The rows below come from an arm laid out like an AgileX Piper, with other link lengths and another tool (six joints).
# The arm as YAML. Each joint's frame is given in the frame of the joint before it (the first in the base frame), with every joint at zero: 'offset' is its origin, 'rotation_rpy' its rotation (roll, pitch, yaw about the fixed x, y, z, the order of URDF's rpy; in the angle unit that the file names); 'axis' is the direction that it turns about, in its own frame. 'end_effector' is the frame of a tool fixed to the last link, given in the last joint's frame.
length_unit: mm
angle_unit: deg
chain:
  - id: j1
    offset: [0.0, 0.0, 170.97]
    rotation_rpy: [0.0, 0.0, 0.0]
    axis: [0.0, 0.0, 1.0]
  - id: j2
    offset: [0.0, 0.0, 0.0]
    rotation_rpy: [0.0, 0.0, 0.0]
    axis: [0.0, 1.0, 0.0]
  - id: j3
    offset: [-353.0, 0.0, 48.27]
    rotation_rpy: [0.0, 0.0, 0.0]
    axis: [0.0, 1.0, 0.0]
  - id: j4
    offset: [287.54, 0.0, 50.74]
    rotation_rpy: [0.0, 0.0, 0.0]
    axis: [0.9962, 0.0, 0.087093]
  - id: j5
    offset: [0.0, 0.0, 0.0]
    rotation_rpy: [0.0, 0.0, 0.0]
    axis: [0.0, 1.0, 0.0]
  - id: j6
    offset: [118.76, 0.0, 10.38]
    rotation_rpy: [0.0, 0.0, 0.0]
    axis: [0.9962, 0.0, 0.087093]
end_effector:
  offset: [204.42, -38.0, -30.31]
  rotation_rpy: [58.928, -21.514, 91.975]
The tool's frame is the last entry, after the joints.
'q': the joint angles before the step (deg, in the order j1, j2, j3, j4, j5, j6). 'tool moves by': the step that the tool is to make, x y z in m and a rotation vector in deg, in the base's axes. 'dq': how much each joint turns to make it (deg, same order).
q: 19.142, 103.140, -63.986, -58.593, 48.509, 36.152
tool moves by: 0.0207, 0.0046, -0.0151, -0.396, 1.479, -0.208
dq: -0.372, 4.943, -4.717, 1.053, 0.522, -1.605
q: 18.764, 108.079, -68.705, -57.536, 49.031, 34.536
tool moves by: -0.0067, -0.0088, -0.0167, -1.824, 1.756, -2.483
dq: -0.003, 2.988, -0.380, -0.946, 2.094, 2.256
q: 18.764, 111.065, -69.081, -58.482, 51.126, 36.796
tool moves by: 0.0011, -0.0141, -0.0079, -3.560, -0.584, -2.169
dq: -0.005, 3.177, -0.038, -4.639, 2.174, 5.227
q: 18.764, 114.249, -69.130, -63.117, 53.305, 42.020
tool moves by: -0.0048, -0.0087, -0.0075, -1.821, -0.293, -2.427
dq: 0.004, 2.128, -0.050, -1.866, 1.949, 3.590
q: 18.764, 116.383, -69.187, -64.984, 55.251, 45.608
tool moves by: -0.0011, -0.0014, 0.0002, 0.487, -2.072, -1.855
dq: -0.005, 0.134, 0.011, -0.756, 0.426, 3.260
